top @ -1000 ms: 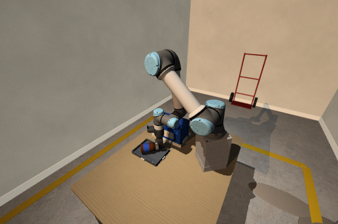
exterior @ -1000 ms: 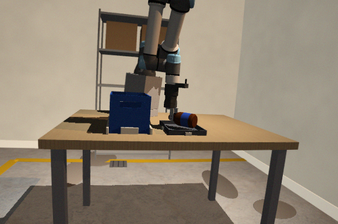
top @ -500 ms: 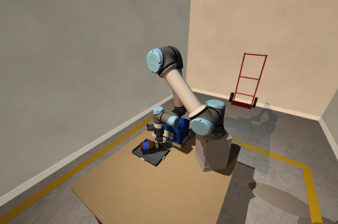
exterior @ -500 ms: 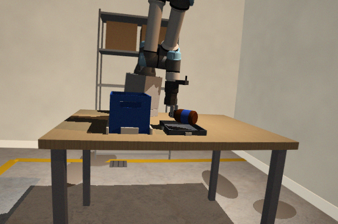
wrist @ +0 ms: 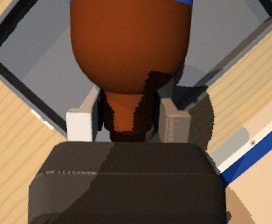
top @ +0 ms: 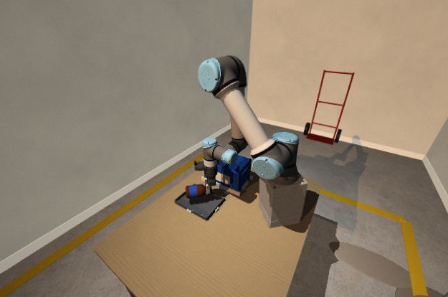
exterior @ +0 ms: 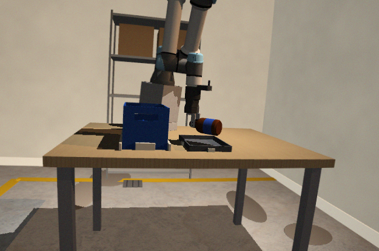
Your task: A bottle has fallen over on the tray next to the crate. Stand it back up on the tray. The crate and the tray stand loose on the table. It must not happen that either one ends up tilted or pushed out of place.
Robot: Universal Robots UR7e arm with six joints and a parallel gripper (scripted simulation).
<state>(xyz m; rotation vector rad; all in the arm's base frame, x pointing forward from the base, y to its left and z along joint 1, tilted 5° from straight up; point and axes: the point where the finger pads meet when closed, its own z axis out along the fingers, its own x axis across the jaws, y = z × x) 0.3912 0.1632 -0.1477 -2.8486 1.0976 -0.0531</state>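
The brown bottle lies 30 mm ahead of my hand, 40 mm to the left of it and 10 mm below it. The rest, counted from my hand: tray (30 mm ahead, 40 mm to the left, 90 mm below); blue crate (20 mm ahead, 240 mm to the right, 20 mm below).
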